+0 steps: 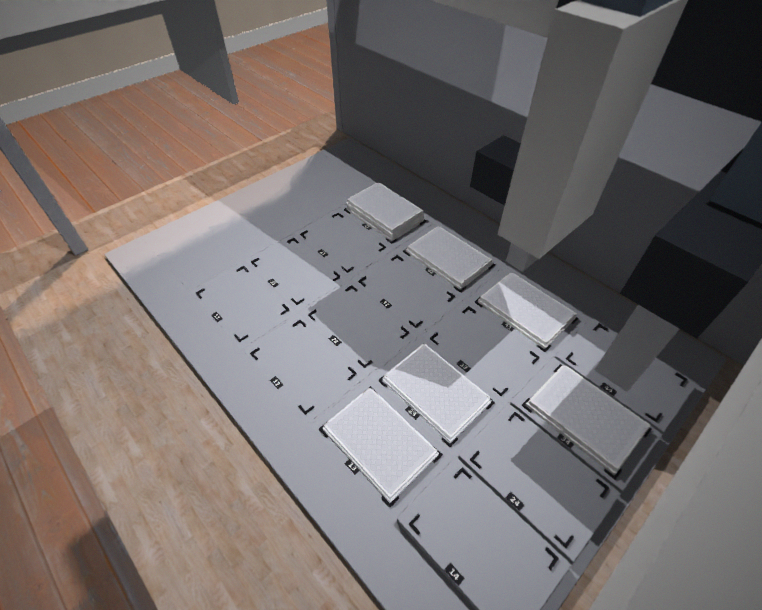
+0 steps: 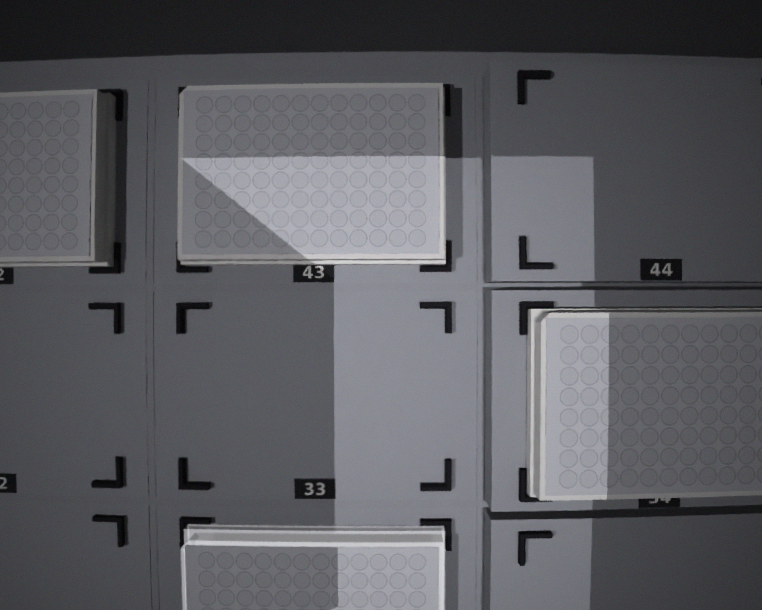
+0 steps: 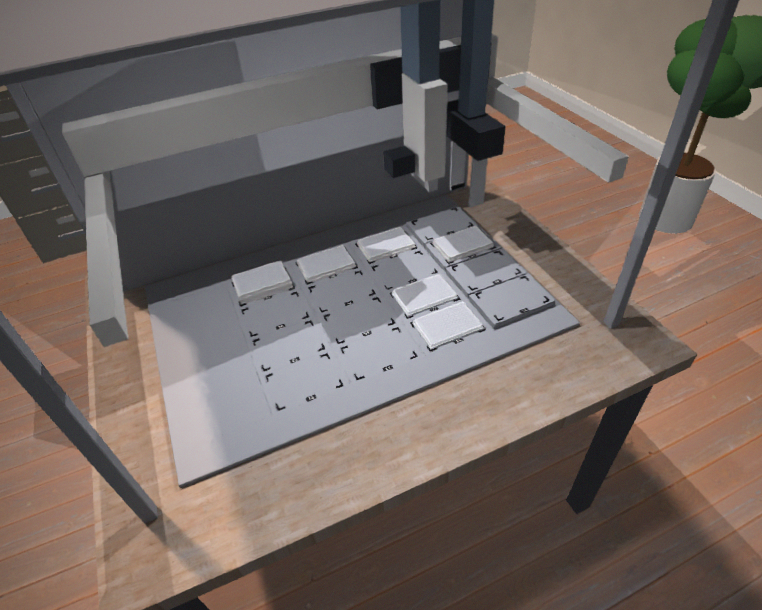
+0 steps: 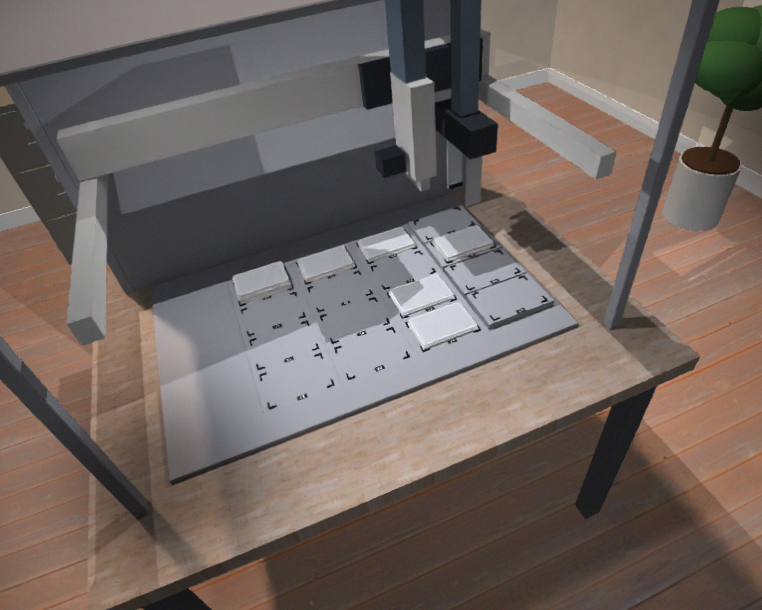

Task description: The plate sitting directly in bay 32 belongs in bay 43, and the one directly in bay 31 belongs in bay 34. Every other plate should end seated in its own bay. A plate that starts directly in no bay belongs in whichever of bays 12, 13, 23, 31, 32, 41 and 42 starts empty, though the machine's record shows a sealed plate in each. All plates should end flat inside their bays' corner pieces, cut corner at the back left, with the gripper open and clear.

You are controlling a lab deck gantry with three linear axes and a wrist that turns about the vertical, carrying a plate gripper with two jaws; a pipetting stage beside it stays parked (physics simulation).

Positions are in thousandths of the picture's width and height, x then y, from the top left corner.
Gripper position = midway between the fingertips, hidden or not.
Observation:
I see my gripper (image 1: 830,583), a back wall (image 1: 560,150), a bay 44 (image 2: 795,270), a bay 32 (image 2: 106,640), a bay 34 (image 2: 663,573) and a bay 12 (image 1: 411,612).
My gripper also shows in image 3 (image 3: 612,320) and in image 4 (image 4: 608,319). The bay 44 is seen too in image 1 (image 1: 863,640), in image 3 (image 3: 574,370) and in image 4 (image 4: 573,370). The bay 32 shows as well in image 1 (image 1: 545,486), in image 3 (image 3: 436,483) and in image 4 (image 4: 430,484).

